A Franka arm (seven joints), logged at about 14 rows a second.
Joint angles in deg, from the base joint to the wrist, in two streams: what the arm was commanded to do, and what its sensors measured. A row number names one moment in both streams.
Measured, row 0: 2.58, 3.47, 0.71, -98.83, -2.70, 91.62, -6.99
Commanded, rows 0 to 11: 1.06, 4.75, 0.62, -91.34, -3.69, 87.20, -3.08; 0.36, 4.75, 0.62, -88.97, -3.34, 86.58, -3.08; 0.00, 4.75, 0.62, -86.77, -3.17, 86.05, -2.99; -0.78, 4.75, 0.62, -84.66, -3.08, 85.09, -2.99; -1.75, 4.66, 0.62, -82.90, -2.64, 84.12, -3.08; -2.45, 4.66, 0.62, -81.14, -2.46, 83.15, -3.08; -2.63, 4.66, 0.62, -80.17, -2.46, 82.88, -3.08; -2.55, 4.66, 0.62, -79.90, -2.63, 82.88, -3.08; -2.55, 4.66, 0.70, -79.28, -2.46, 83.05, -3.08; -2.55, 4.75, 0.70, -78.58, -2.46, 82.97, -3.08; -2.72, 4.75, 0.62, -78.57, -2.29, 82.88, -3.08; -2.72, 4.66, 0.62, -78.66, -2.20, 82.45, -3.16
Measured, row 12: -2.06, 3.56, 0.09, -80.76, -2.62, 83.98, -4.01
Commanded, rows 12 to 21: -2.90, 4.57, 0.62, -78.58, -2.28, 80.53, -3.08; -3.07, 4.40, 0.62, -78.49, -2.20, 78.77, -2.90; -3.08, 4.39, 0.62, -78.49, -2.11, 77.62, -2.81; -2.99, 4.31, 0.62, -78.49, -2.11, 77.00, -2.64; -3.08, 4.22, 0.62, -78.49, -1.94, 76.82, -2.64; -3.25, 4.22, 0.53, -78.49, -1.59, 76.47, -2.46; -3.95, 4.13, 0.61, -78.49, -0.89, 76.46, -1.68; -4.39, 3.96, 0.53, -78.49, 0.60, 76.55, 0.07; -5.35, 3.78, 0.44, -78.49, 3.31, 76.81, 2.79; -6.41, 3.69, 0.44, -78.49, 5.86, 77.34, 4.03
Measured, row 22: -3.82, 3.57, -0.03, -79.97, 1.66, 77.76, 0.91
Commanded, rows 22 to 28: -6.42, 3.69, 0.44, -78.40, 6.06, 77.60, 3.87; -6.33, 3.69, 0.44, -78.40, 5.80, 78.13, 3.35; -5.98, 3.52, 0.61, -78.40, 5.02, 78.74, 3.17; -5.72, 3.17, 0.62, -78.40, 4.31, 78.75, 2.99; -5.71, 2.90, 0.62, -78.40, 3.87, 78.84, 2.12; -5.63, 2.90, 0.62, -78.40, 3.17, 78.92, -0.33; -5.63, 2.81, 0.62, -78.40, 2.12, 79.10, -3.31
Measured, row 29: -5.51, 3.28, 0.30, -78.95, 3.83, 79.05, 0.27
